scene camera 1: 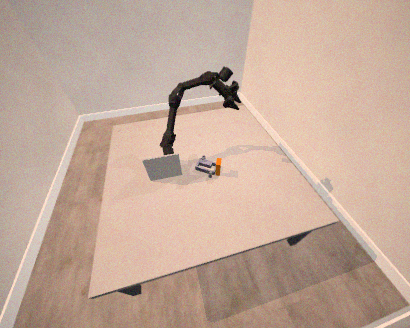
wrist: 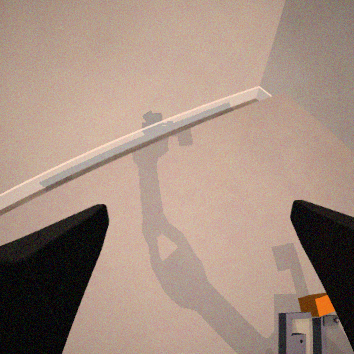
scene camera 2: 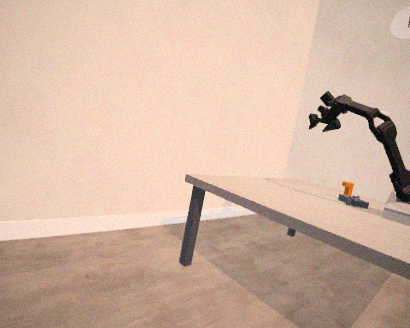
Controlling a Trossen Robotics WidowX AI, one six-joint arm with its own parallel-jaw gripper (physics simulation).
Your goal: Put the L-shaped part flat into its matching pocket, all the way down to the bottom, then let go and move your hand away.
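Places are measured from the arm's base along level axes (x left, y back, z up), in millimetres.
Where they show: gripper, fingertip midpoint: (scene camera 1: 239, 106) (wrist: 201, 212) (scene camera 2: 315, 130); arm's base at its link origin: (scene camera 1: 168, 155) (scene camera 2: 405, 197).
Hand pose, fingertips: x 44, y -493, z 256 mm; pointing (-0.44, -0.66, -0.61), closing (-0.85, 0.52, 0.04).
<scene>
Things, the pixels of their centre, and the offset from my fingertips. Level surfaces: height alone.
- orange L-shaped part at the middle of its body: (wrist: 313, 303) (scene camera 1: 218, 167) (scene camera 2: 346, 191) dz -316, dx -182, dy +188 mm
- small grey-blue fixture at the middle of its body: (wrist: 303, 347) (scene camera 2: 353, 200) (scene camera 1: 206, 166) dz -347, dx -126, dy +252 mm
- pale table at its surface level: dz -371 mm
The orange L-shaped part (scene camera 1: 218, 167) (scene camera 2: 349, 188) (wrist: 324, 305) stands upright at the end of the small grey-blue fixture (scene camera 1: 205, 164) (scene camera 2: 354, 201) (wrist: 283, 332). In scene camera 2 its short arm points sideways at the top. Whether its foot touches the fixture is too small to tell. Light openings show in the fixture, but the pocket's exact shape is unclear. My gripper (scene camera 1: 239, 105) (scene camera 2: 317, 129) (wrist: 201, 212) is open and empty, high above the table and away from the part. In the wrist view the right finger hides part of the orange part and the fixture.
The fixture lies on the pale table (scene camera 1: 200, 225) (scene camera 2: 270, 195). A grey slab (scene camera 1: 164, 168) stands by the arm's base in scene camera 1. Walls with a white skirting board rise beyond the table. The arm's shadow (wrist: 182, 275) falls across the table in the wrist view.
</scene>
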